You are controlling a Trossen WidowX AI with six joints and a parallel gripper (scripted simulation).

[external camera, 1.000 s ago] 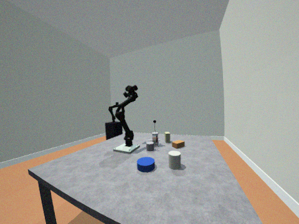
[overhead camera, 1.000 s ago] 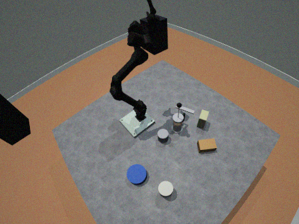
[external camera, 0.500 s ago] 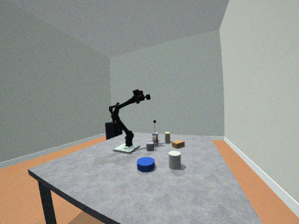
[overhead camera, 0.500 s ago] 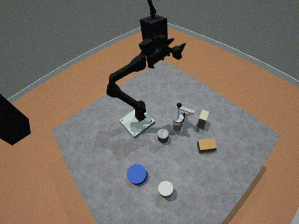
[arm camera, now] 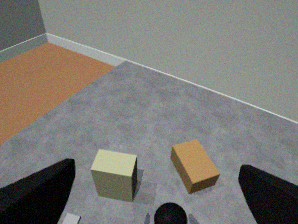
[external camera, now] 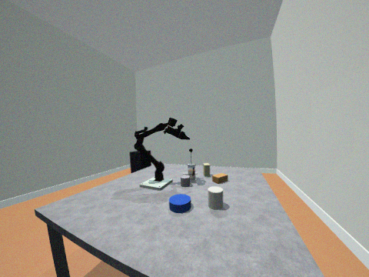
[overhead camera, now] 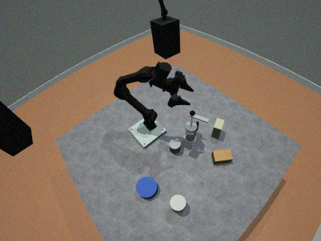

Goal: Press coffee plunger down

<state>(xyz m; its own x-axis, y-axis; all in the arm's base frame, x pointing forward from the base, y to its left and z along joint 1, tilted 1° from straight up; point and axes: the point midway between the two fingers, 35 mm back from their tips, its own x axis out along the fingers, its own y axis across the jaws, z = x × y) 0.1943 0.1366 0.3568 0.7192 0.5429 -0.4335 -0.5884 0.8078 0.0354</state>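
Right now the coffee press is 23 cm below my gripper tip, 2 cm ahead of it and 1 cm to the left of it. Also, from my gripper tip: grey cylinder: 33 cm below, 13 cm to the right, 2 cm ahead; white cylinder: 34 cm to the right, 31 cm below, 30 cm ahead.
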